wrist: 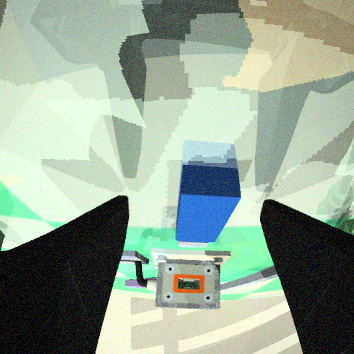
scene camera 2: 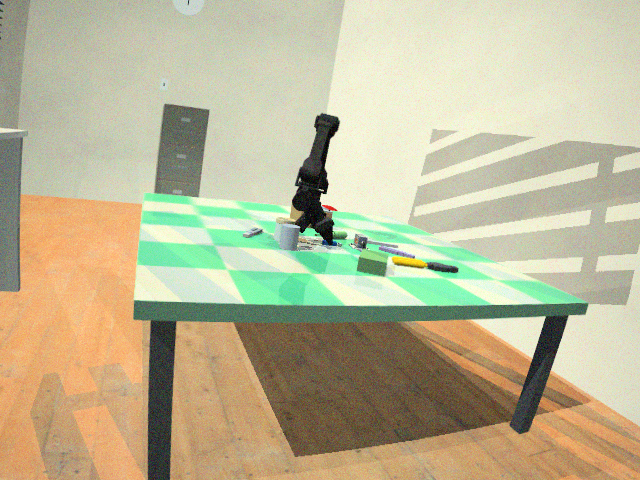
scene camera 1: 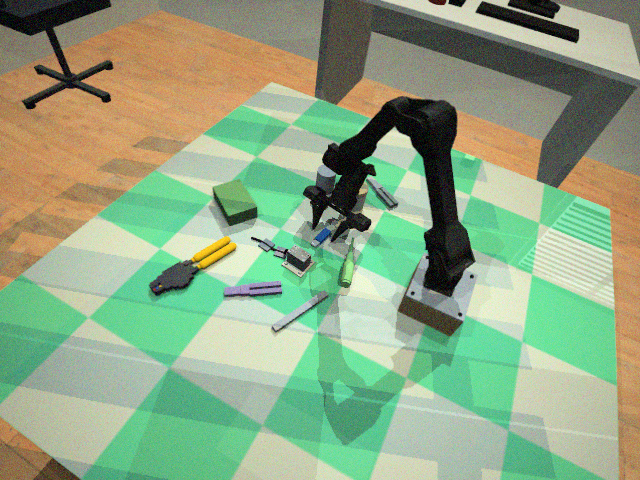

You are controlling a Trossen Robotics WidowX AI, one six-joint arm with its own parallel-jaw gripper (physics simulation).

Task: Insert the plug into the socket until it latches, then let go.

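Places are measured from the arm's base along level axes (x right, y back, z down), in millimetres.
Where they show: gripper, fingertip midpoint: (wrist: 197, 207) (scene camera 2: 329, 243) (scene camera 1: 322, 235); arm's base at its link origin: (scene camera 1: 440, 280).
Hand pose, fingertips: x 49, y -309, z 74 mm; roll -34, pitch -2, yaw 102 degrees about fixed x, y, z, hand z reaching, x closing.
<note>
Things, the pixels of their centre, and the offset from my fingertips.
- blue plug at the middle of its body: (wrist: 198, 219) (scene camera 1: 320, 238) dx -11, dy +0, dz +0 mm
- grey boxy socket at the middle of its body: (wrist: 182, 283) (scene camera 1: 297, 257) (scene camera 2: 360, 241) dx -109, dy -20, dz -17 mm
- green tapered tool at the middle of its body: (wrist: 345, 239) (scene camera 1: 349, 259) (scene camera 2: 330, 234) dx -46, dy +95, dz -8 mm
- grey bar at the middle of its body: (wrist: 245, 281) (scene camera 1: 301, 310) (scene camera 2: 378, 243) dx -226, dy +48, dz +1 mm
- purple tool at the middle of its body: (scene camera 1: 253, 289) (scene camera 2: 396, 252) dx -229, dy -73, dz +0 mm
- yellow-handled tool at the middle of its body: (scene camera 1: 196, 265) (scene camera 2: 425, 264) dx -239, dy -224, dz -4 mm
- green block at the middle of its body: (scene camera 1: 234, 201) (scene camera 2: 373, 261) dx -22, dy -256, dz -14 mm
- grey cylinder at the middle of its body: (scene camera 1: 325, 179) (scene camera 2: 289, 237) dx +174, dy -72, dz -29 mm
- grey tool at the middle of its body: (scene camera 1: 381, 191) (scene camera 2: 252, 232) dx +246, dy +85, dz +0 mm
The blue plug (scene camera 1: 321, 237) (scene camera 2: 329, 242) (wrist: 206, 217) lies on the checkered table, its pale metal tip toward the socket in the wrist view. The grey boxy socket (scene camera 1: 298, 257) (scene camera 2: 360, 240) (wrist: 189, 301) stands on a small light base, apart from the plug; an orange rim surrounds its opening in the wrist view. My gripper (scene camera 1: 323, 234) (wrist: 197, 207) is open and empty. Its fingertips are low, one on each side of the plug in the wrist view, with gaps on both sides. Whether they reach down to the plug's height is hard to tell.
A dark cable lies by the socket. A green tapered tool (scene camera 1: 346, 269), grey bar (scene camera 1: 299, 312), purple tool (scene camera 1: 253, 288), yellow-handled tool (scene camera 1: 174, 275), green block (scene camera 1: 235, 200) (scene camera 2: 372, 262), grey cylinder (scene camera 1: 325, 178) (scene camera 2: 288, 237) and grey tool (scene camera 1: 382, 193) (scene camera 2: 252, 232) lie or stand around.
</note>
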